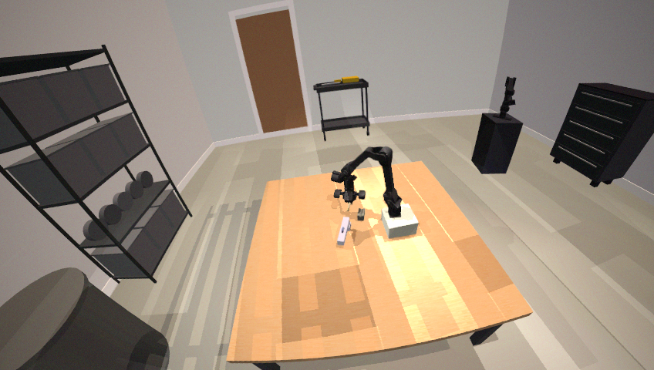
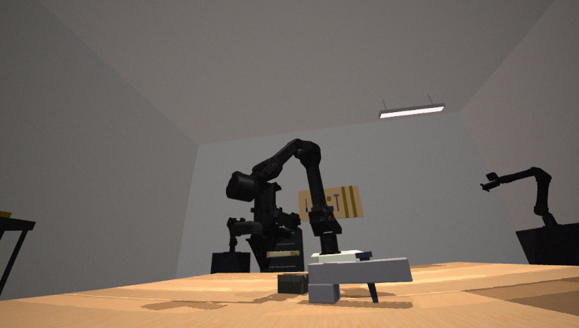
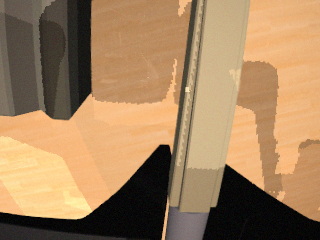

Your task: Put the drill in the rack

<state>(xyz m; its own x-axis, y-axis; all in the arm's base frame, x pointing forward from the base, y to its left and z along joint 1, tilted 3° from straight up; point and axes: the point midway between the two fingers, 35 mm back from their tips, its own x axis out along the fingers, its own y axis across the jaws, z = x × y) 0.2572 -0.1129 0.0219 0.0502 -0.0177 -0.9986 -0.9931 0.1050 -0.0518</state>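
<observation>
The drill is 4 cm to the left of my gripper tip and 3 cm above it. From my gripper tip the other things lie so: dark t-shaped post 3 cm ahead, 23 cm to the left; rack 7 cm behind, 5 cm to the left, 4 cm below; long grey body 3 cm ahead, 20 cm to the left, 1 cm below.
</observation>
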